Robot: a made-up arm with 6 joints.
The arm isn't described. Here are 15 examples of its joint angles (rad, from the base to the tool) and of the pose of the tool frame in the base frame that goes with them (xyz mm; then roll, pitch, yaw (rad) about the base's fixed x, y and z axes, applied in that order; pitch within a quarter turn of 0, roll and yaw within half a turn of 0).
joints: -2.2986 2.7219 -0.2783 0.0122 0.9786 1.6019
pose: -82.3 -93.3 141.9 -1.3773 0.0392 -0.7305
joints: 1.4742 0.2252 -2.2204 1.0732 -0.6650 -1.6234
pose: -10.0 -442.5 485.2 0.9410 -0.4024 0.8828
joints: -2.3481 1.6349 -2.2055 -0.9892 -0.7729 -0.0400
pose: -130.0 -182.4 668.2 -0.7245 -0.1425 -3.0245
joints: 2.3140 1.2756 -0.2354 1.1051 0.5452 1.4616
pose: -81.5 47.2 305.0 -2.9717 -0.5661 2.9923
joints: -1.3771 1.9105 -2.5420 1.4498 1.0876 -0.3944
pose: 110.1 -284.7 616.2 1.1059 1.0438 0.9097
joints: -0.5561 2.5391 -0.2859 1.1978 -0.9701 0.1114
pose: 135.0 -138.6 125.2 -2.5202 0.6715 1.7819
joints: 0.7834 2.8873 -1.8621 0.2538 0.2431 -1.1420
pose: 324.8 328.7 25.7 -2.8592 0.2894 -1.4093
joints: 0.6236 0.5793 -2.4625 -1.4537 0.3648 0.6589
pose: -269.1 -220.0 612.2 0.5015 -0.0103 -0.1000
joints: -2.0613 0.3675 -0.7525 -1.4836 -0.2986 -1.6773
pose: 47.5 51.5 465.6 0.3240 -1.0671 1.0500
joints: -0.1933 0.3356 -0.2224 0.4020 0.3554 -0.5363
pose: -36.6 15.6 319.9 -2.8594 1.2040 -2.8883
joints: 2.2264 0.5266 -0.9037 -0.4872 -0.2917 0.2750
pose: 21.1 -40.7 518.3 -0.3404 0.8009 1.9475
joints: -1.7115 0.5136 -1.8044 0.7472 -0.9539 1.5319
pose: 3.5 263.7 605.1 -0.8077 -0.1587 0.5701
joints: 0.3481 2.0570 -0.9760 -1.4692 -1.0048 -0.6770
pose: 286.0 157.8 270.6 -1.9980 0.2367 -0.1676
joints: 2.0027 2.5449 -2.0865 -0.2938 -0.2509 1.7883
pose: -223.3 474.2 265.7 1.7013 0.0577 -2.6296
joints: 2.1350 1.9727 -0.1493 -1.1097 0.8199 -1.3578
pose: -31.5 124.0 232.9 2.2389 -0.0189 1.5356
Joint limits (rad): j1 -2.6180..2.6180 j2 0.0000..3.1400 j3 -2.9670..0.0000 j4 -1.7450..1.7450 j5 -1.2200..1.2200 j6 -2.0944..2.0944
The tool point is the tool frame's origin. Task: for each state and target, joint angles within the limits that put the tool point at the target. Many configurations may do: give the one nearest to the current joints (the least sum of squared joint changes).
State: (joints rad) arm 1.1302 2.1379 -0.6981 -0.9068 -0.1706 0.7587
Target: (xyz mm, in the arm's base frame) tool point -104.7 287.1 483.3
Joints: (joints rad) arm 1.8653 1.6254 -1.3618 -0.8932 -0.3668 0.7587
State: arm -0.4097 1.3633 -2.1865 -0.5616 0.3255 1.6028
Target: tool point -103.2 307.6 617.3
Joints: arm -1.2718 0.5433 -2.3378 -0.5298 0.2642 1.6028
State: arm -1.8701 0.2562 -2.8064 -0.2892 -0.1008 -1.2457
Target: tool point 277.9 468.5 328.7
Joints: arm -2.0999 0.1919 -2.9670 -0.2936 -0.1966 -1.2457
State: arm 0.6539 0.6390 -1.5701 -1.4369 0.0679 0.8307
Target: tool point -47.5 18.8 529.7
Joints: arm 0.2232 0.5760 -1.0212 -1.5202 -0.4987 0.8307
